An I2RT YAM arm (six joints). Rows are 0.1 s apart.
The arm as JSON. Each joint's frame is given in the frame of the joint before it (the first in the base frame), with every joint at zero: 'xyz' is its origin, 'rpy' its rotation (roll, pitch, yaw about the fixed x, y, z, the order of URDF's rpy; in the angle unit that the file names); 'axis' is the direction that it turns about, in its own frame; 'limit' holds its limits. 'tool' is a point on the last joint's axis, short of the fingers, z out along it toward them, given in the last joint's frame.
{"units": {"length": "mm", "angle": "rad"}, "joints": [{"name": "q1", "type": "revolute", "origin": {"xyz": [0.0, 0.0, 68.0], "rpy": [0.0, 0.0, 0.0]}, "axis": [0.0, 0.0, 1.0], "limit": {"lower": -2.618, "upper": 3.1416}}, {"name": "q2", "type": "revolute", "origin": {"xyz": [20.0, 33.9, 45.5], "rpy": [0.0, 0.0, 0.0]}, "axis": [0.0, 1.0, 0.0], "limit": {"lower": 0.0, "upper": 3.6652}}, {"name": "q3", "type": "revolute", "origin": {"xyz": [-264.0, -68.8, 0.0], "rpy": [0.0, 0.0, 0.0]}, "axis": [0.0, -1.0, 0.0], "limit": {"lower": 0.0, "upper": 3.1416}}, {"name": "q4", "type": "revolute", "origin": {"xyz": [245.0, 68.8, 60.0], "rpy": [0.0, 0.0, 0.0]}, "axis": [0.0, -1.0, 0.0], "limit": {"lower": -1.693, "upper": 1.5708}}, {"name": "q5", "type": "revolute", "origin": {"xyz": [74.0, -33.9, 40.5], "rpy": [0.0, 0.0, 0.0]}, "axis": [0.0, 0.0, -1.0], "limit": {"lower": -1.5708, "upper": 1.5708}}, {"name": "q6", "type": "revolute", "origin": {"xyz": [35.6, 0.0, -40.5], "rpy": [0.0, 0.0, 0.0]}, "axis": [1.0, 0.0, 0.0], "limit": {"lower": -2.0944, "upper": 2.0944}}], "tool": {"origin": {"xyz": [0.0, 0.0, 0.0], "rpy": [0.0, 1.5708, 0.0]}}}
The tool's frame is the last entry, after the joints.
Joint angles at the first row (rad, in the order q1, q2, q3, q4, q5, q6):
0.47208 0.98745 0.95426 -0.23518 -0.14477 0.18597
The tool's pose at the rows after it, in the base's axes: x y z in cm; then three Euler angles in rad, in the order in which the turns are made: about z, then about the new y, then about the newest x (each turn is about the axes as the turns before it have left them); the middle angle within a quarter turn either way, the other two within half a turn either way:
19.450 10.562 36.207 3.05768 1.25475 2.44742
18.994 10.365 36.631 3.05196 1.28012 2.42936
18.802 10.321 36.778 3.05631 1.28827 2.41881
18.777 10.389 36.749 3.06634 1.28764 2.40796
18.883 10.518 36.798 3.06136 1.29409 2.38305
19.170 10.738 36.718 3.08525 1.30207 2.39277
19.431 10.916 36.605 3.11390 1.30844 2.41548
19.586 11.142 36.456 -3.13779 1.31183 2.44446
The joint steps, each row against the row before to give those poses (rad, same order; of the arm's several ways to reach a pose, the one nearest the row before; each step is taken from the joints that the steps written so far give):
0.00001 -0.02174 0.00267 -0.00038 -0.01371 -0.01907
-0.00001 -0.01984 0.00001 0.00267 -0.00917 -0.01145
0.00000 -0.00725 -0.00002 0.00040 -0.01374 -0.00496
-0.00001 0.00040 -0.00150 0.00266 -0.02060 -0.00153
0.00002 0.00531 -0.00001 0.01409 -0.01905 -0.00152
0.00110 0.01299 0.00001 0.01641 -0.01187 -0.00916
0.00119 0.01144 -0.00038 0.01221 -0.00378 -0.00953
0.00649 0.00876 -0.00157 0.00803 0.00458 -0.00763

